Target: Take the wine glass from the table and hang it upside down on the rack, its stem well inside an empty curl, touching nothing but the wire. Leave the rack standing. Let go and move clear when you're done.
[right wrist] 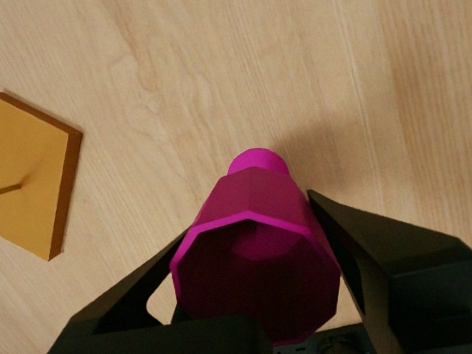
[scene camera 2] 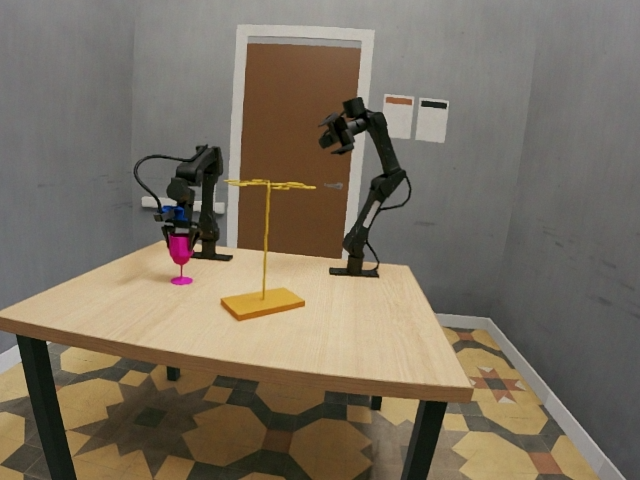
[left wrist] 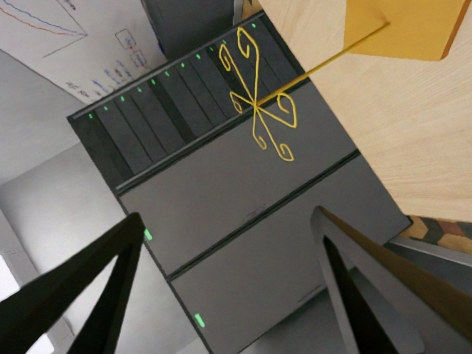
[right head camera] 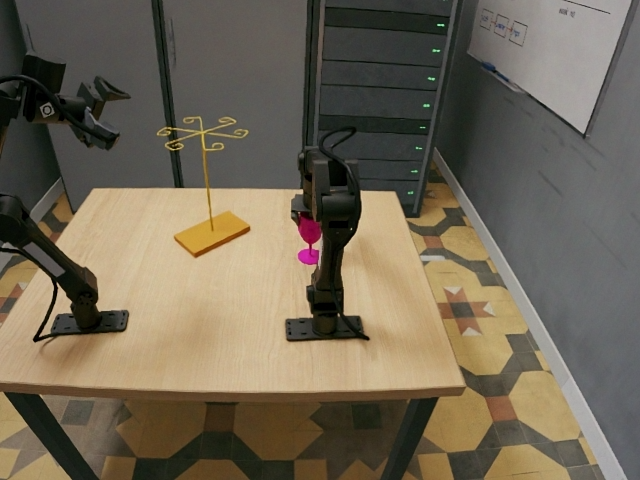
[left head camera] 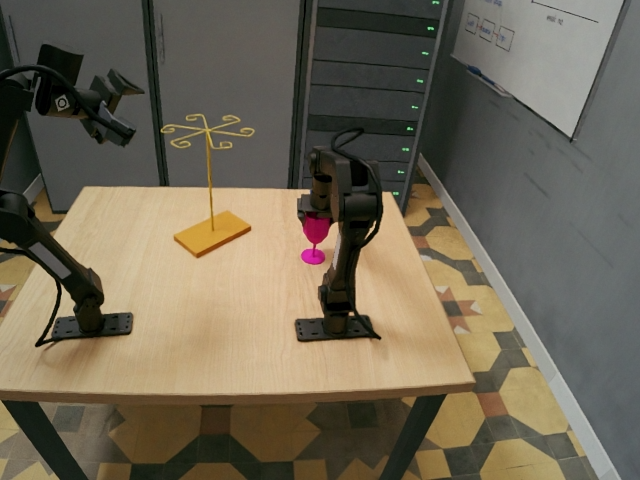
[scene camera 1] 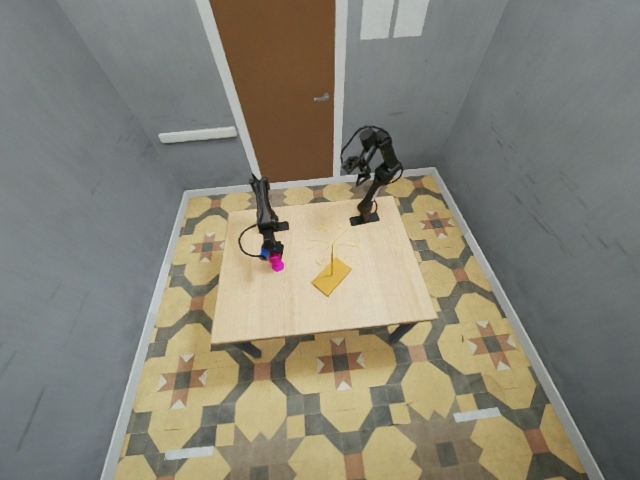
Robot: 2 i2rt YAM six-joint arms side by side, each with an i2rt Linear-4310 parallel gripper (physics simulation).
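Places are measured from the left arm's base along level axes (x left, y ahead, z down), in metres.
Where they show: left gripper, fingertip midpoint: (scene camera 2: 325, 139) (left wrist: 228, 216) (right head camera: 121, 114) (left head camera: 133, 110) (scene camera 1: 352, 180); right gripper, fingertip midpoint: (right wrist: 250, 215) (scene camera 2: 179, 250) (right head camera: 311, 225) (left head camera: 316, 225) (scene camera 1: 274, 258); left arm's base, link origin: (scene camera 2: 353, 273) (right head camera: 90, 323) (left head camera: 93, 327) (scene camera 1: 364, 219); right arm's base, link origin: (right wrist: 337, 344) (scene camera 2: 208, 257) (right head camera: 324, 329) (left head camera: 334, 329).
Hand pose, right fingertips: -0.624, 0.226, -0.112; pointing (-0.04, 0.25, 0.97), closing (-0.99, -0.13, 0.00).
Each offset is from my right fingertips to the top centre of the thing, as dx, dy, dz. "spot": to the spot under its first point. Level surfaces: height alone.
The magenta wine glass @[+0.001, -0.010, -0.051] (left head camera: 315, 233) (right head camera: 309, 230) (scene camera 1: 277, 265) (scene camera 2: 180, 251) (right wrist: 250, 192) stands upright on the table, its foot on the wood. My right gripper (left head camera: 316, 222) (scene camera 2: 180, 241) (right wrist: 250, 215) points down over it and is shut on its bowl, one finger on each side. The yellow wire rack @[spot: +0.301, +0.132, -0.091] (left head camera: 210, 180) (scene camera 2: 266, 237) (left wrist: 320, 65) stands upright with several curls at its top, all empty. Its orange base (left head camera: 232, 227) (right head camera: 232, 229) (scene camera 1: 341, 271) (right wrist: 35, 170) lies flat. My left gripper (left head camera: 133, 114) (right head camera: 120, 117) (left wrist: 228, 216) is open and empty, high up, apart from the rack.
The rack stands left of the glass in the head views, its curls well above the glass's rim. The wooden table @[dz +0.112] (left head camera: 206, 356) (scene camera 2: 336, 341) carries both arm bases. Grey cabinets (left head camera: 227, 93) and a server rack (left head camera: 310, 103) stand behind it.
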